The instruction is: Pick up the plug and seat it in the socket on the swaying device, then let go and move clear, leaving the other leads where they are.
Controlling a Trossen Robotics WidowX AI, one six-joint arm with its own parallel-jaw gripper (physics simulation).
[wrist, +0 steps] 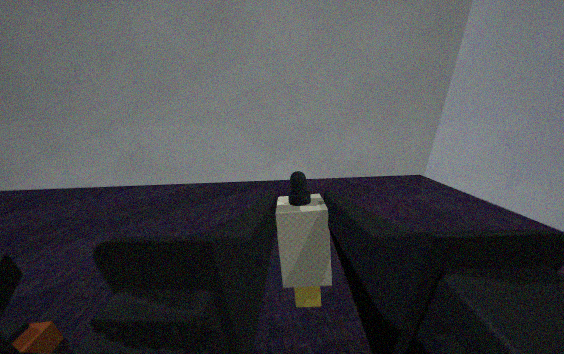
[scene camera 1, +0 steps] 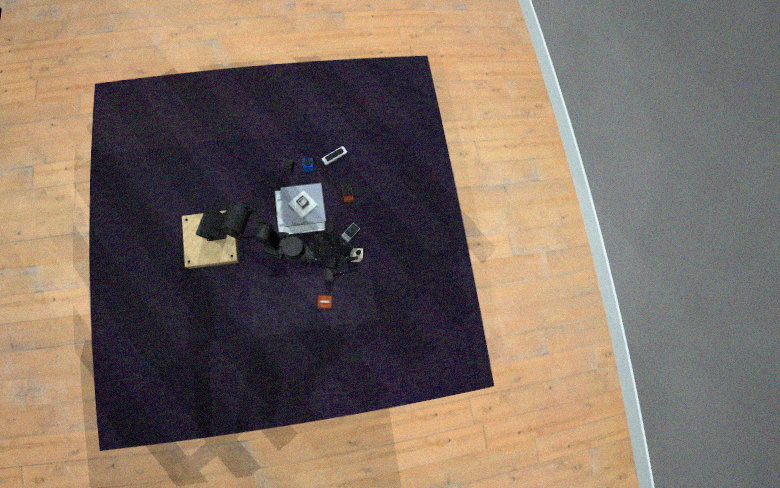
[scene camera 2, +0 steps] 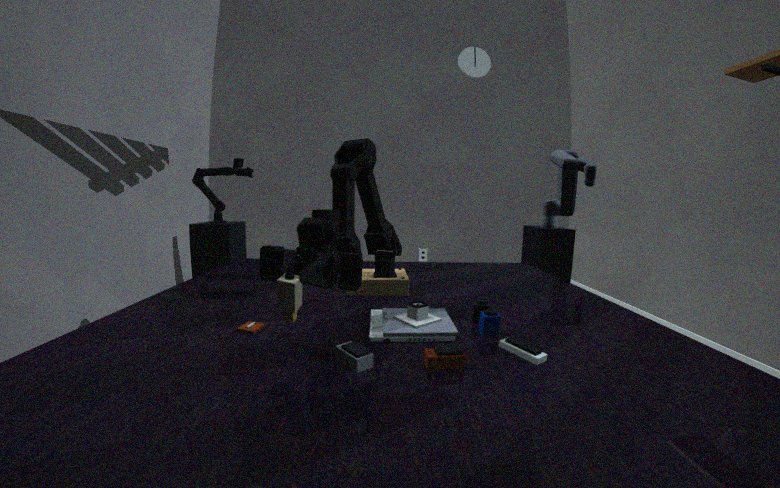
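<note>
The plug (scene camera 1: 356, 254) (scene camera 2: 290, 298) (wrist: 305, 250) is a beige block with a black stub on top and a yellow tip below. It is upright, held above the dark mat. My gripper (scene camera 1: 350, 257) (scene camera 2: 291, 278) (wrist: 300, 198) is shut on it; in the wrist view its dark fingers stand at both sides of the block. The device (scene camera 1: 314, 192) (scene camera 2: 446, 329) is a light grey slab, left of the plug in scene view 1 and right of it in scene view 2. The socket (scene camera 1: 302, 201) (scene camera 2: 418, 311), a small box with a dark top, sits on a tilted white plate on the slab.
Near the device are a grey block (scene camera 1: 350, 231) (scene camera 2: 357, 359), an orange block (scene camera 1: 347, 194) (scene camera 2: 443, 359), a white bar (scene camera 1: 334, 155) (scene camera 2: 522, 351), a blue block (scene camera 1: 307, 164) (scene camera 2: 489, 323) and a black block (scene camera 1: 288, 165). A flat orange piece (scene camera 1: 325, 302) (scene camera 2: 251, 327) lies apart.
</note>
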